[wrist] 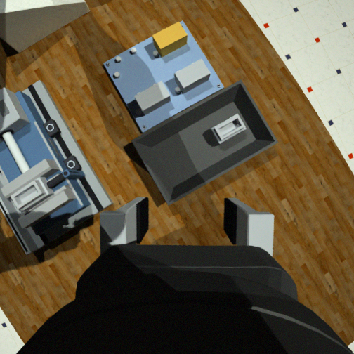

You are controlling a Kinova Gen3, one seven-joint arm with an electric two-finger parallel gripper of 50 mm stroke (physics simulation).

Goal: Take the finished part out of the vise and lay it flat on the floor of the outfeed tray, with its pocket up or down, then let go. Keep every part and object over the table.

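Note:
The finished part (pixel 31 195) is a light grey block with a rectangular pocket facing up. It sits between the grey jaws of the blue and grey vise (pixel 75 115) at the left. The dark grey outfeed tray (pixel 175 157) has raised sloping walls and lies right of the vise. Another light grey pocketed part (pixel 229 128) lies on its floor toward the right end, pocket up. My gripper (pixel 185 213) is open and empty, above the table, to the right of the vise and below the tray in the view. The lower sides of the part in the vise are hidden by the jaws.
A blue plate (pixel 131 80) adjoins the tray's far side, bearing a yellow block (pixel 170 39), two grey blocks (pixel 192 75) (pixel 153 97) and small pegs. A grey angular object (pixel 40 25) stands at the top left. The wooden table's edge (pixel 295 85) runs down the right.

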